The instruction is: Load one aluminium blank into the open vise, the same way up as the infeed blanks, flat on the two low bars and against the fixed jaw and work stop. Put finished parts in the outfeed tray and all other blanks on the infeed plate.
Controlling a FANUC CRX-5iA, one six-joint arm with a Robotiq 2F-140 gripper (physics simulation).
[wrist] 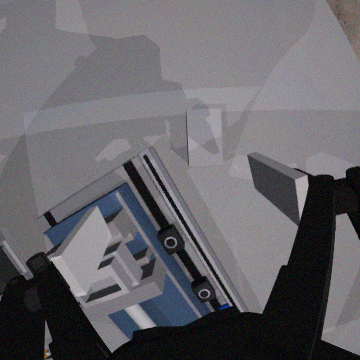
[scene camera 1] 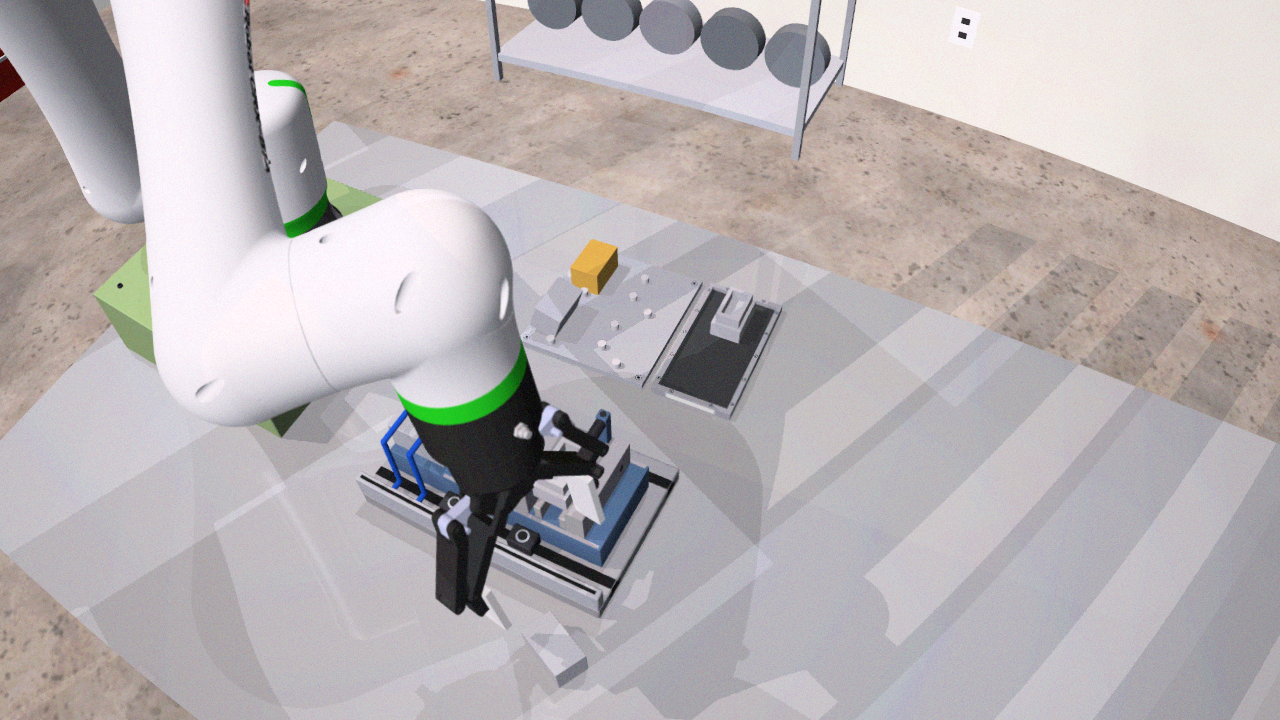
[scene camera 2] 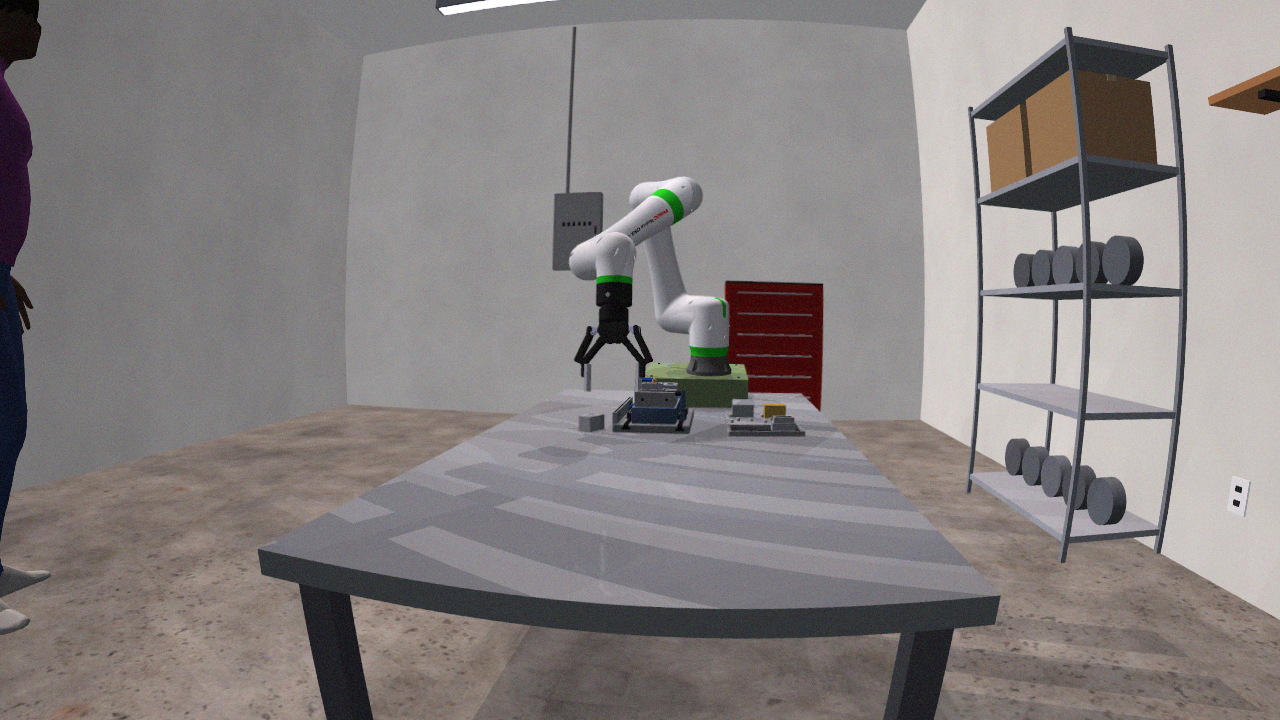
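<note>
A plain grey aluminium blank lies on the table beside the vise. My gripper is open and empty, above the vise's near side; one finger is over the jaws, the other over the table. The blue vise holds a light grey pocketed part between its jaws, partly hidden by that finger. Another blank is on the infeed plate. A pocketed finished part is in the outfeed tray.
A yellow block is at the infeed plate's back edge. Small pins stand on the plate. Bent blue handles rise at the vise's far-left end. The green robot base is behind. A person stands left of the table.
</note>
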